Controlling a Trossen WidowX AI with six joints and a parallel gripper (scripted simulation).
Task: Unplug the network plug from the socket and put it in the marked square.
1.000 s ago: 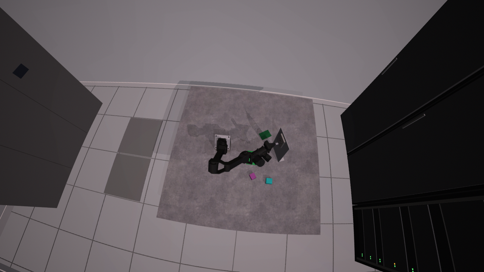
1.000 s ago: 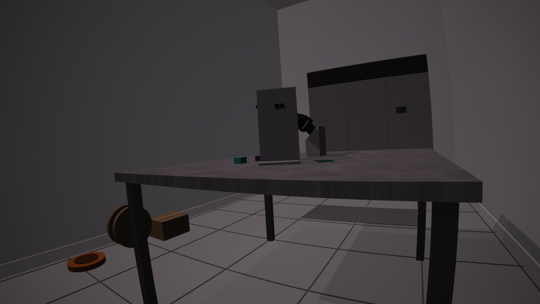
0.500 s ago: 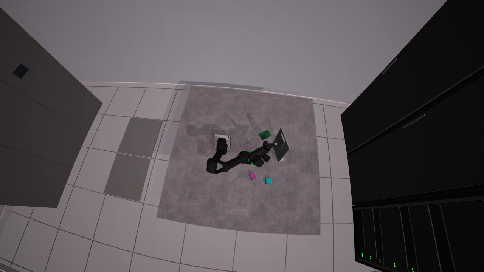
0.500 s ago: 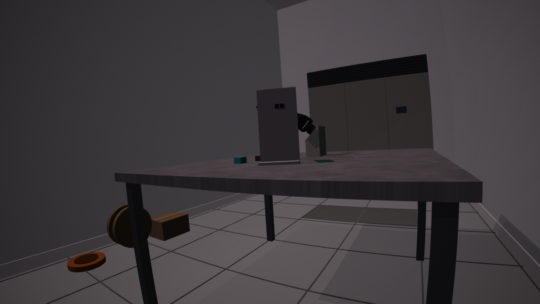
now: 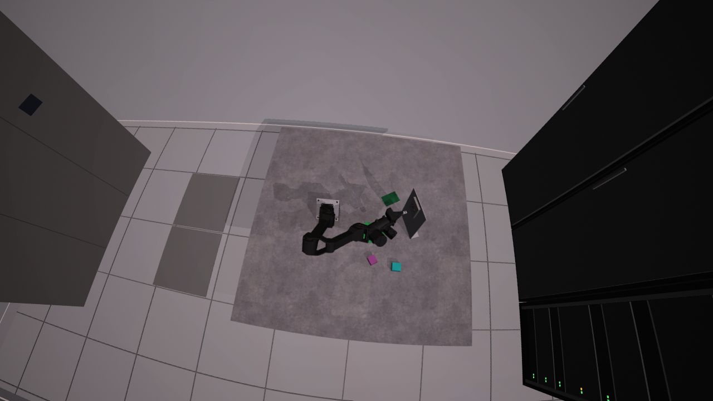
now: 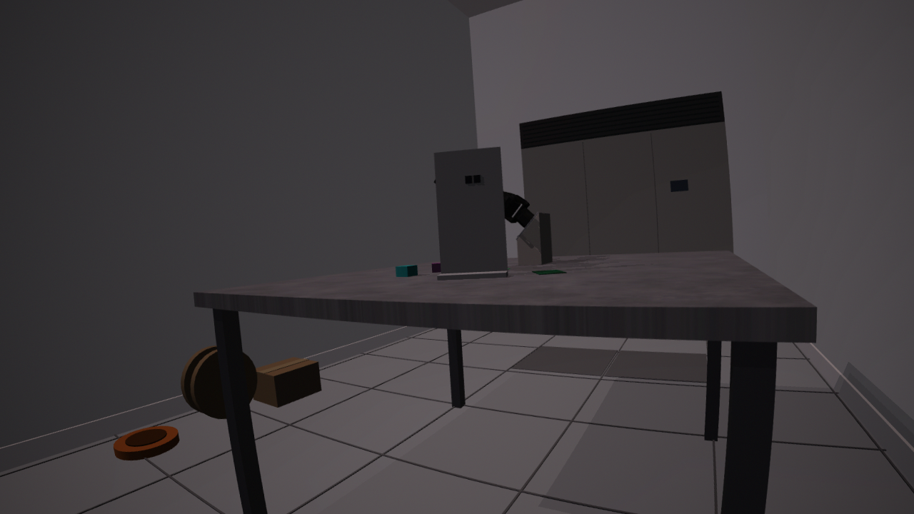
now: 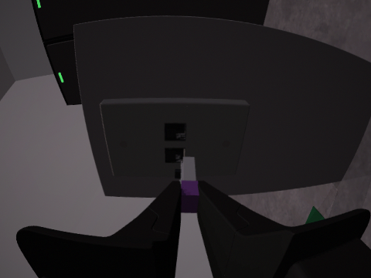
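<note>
The grey upright panel lies 70 mm ahead of my gripper tip, 30 mm to the left of it and 90 mm below it. The rest, counted from my gripper tip: dark green patch 30 mm behind, 190 mm to the left, 240 mm below; teal cube 10 mm ahead, 230 mm to the right, 230 mm below; network plug right at my gripper tip.
</note>
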